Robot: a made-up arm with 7 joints.
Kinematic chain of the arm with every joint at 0, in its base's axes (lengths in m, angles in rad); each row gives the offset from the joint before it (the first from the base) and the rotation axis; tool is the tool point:
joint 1: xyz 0 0 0.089 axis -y
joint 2: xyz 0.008 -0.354 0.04 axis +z
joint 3: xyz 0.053 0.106 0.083 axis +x
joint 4: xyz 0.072 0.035 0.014 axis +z
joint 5: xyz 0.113 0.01 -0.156 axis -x
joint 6: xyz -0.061 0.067 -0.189 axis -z
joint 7: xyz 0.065 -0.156 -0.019 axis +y
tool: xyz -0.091 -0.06 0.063
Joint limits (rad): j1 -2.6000..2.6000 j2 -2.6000..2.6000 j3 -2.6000..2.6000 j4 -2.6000..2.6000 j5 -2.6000..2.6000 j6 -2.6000..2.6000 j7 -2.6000..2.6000
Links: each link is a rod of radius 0.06 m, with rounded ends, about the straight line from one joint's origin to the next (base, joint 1, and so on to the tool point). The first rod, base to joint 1, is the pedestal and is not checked.
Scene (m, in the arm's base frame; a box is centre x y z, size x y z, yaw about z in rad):
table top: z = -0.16
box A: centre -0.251 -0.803 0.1 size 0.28 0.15 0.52 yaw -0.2
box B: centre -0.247 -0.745 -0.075 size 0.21 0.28 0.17 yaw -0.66
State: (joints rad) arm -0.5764 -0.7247 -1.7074 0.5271 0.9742 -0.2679 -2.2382
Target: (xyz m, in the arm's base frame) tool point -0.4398 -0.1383 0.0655
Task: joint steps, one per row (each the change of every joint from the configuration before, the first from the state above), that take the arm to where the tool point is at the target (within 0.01 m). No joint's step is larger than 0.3 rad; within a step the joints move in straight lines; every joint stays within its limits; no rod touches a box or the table.
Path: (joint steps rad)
1: -0.0633 -0.2370 -0.2232 -0.1732 -0.1818 0.0905 -0.0904
2: -0.0633 -0.2369 -0.2231 -0.1733 -0.1819 0.0905 -0.0905
3: -0.0634 -0.2370 -0.2231 -0.1732 -0.1818 0.0905 -0.0905
4: -0.0633 -0.2370 -0.2232 -0.1733 -0.1819 0.0904 -0.0904
5: 0.1707 -0.1855 0.1458 0.2517 0.0004 -0.2341 0.0215
6: 0.1707 -0.1854 0.1459 0.2517 0.0004 -0.2341 0.0215
7: 0.1707 -0.1855 0.1458 0.2517 0.0004 -0.2341 0.0214
8: 0.1707 -0.1855 0.1458 0.2517 0.0004 -0.2342 0.0215
9: 0.1707 -0.1855 0.1459 0.2517 0.0003 -0.2341 0.0215

